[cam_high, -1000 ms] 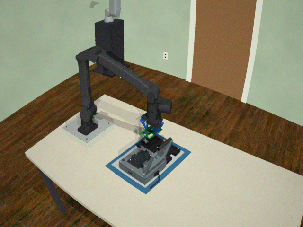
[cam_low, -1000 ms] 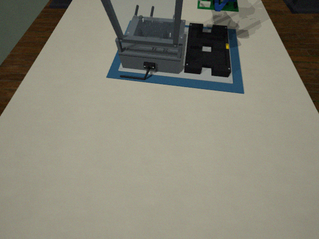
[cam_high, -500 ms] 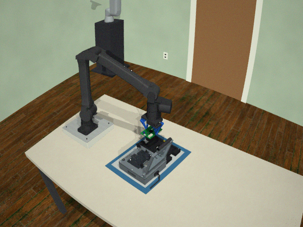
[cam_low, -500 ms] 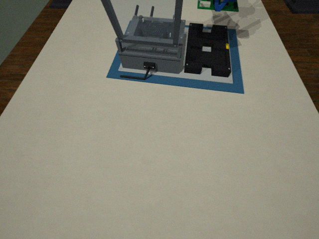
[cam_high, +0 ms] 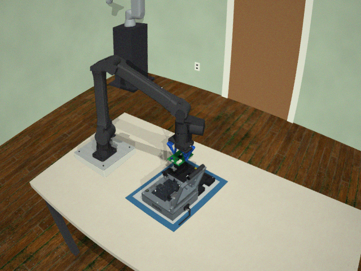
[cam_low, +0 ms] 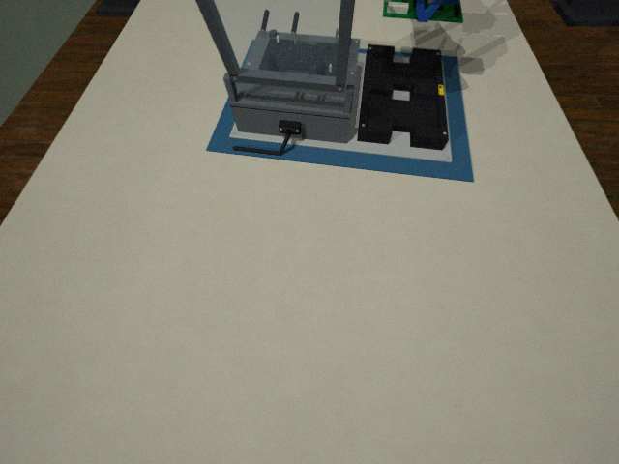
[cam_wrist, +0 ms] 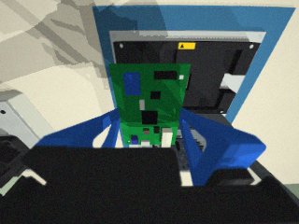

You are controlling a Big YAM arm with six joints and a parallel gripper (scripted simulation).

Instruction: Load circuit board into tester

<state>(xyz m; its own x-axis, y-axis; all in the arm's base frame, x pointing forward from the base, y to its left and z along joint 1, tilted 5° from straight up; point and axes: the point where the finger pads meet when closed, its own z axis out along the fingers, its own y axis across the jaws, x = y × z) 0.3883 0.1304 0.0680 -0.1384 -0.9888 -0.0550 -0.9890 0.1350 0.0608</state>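
The green circuit board lies right at my hand. The rest, counted from my hand: tester lid 160 mm ahead, 190 mm to the right, 60 mm above.
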